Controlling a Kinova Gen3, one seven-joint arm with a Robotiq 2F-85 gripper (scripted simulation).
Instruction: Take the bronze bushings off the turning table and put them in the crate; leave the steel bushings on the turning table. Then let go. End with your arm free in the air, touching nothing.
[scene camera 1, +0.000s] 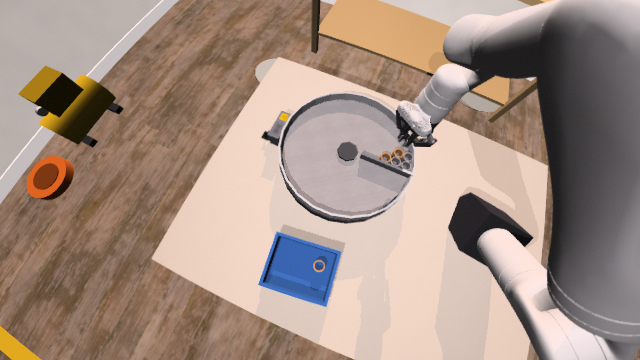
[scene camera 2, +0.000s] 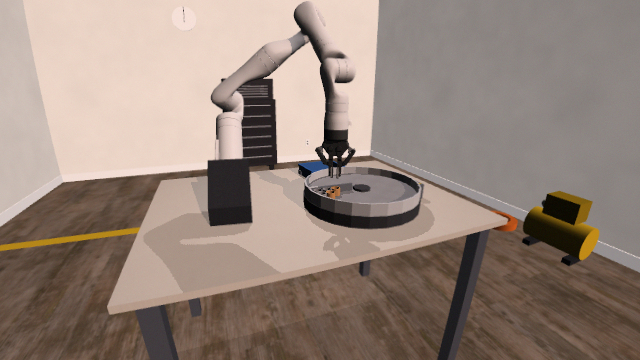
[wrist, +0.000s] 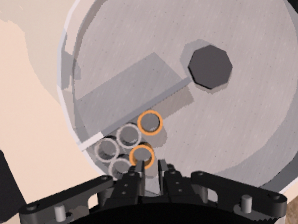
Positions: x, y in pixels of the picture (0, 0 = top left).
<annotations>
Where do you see the gripper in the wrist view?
At 151, 169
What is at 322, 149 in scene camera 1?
A grey turning table.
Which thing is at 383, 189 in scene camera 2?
A grey turning table.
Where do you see the gripper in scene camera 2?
At 334, 177
</annotations>
